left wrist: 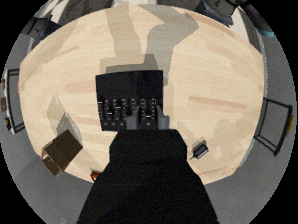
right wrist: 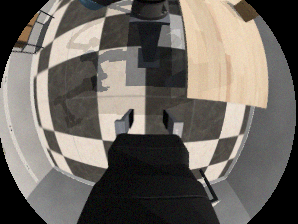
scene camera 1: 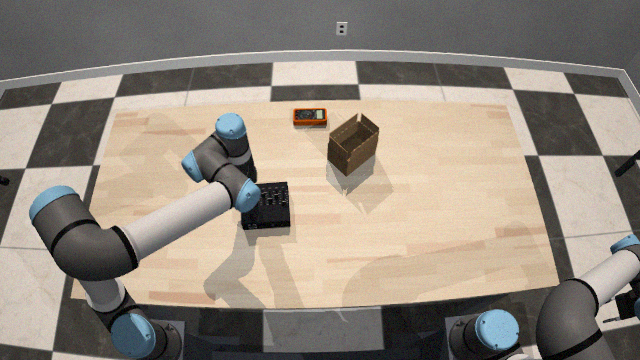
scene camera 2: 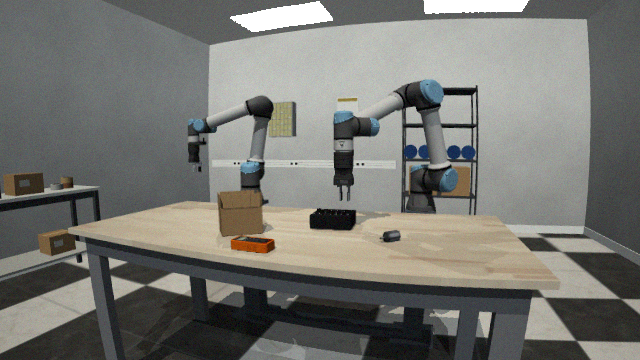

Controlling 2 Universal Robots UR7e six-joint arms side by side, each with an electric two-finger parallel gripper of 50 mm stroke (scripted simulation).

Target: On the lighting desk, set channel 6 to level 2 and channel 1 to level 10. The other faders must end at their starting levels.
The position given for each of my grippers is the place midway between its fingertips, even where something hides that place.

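There is a cardboard box (scene camera 1: 354, 154) in my scene, and I can see the cardboard box in scene camera 2 (scene camera 2: 241, 211) and in the left wrist view (left wrist: 64, 147) as well. I also see my right gripper (right wrist: 148, 115) and my left gripper (left wrist: 148, 111).
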